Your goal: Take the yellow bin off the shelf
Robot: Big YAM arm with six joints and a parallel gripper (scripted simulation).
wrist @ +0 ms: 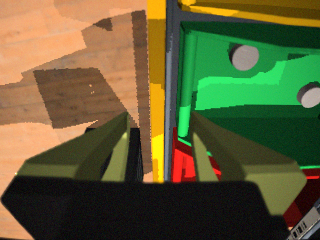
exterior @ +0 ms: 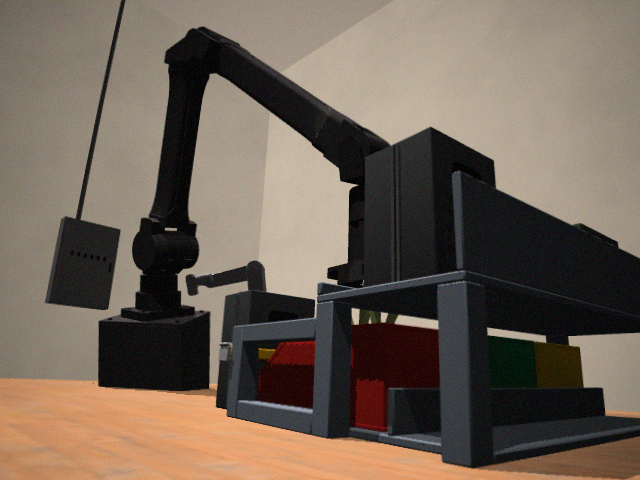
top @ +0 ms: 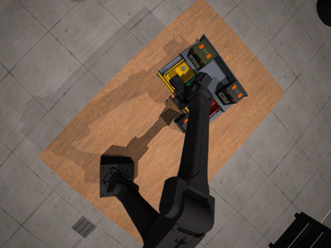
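Now: hand 3 cm above the thin yellow rod. From my hand the other things lie so: red bin (14 cm to the right, 7 cm ahead, 4 cm below); then green bin (10 cm ahead, 4 cm below, 3 cm to the right); then yellow open bin (13 cm ahead, 8 cm to the left, 4 cm below).
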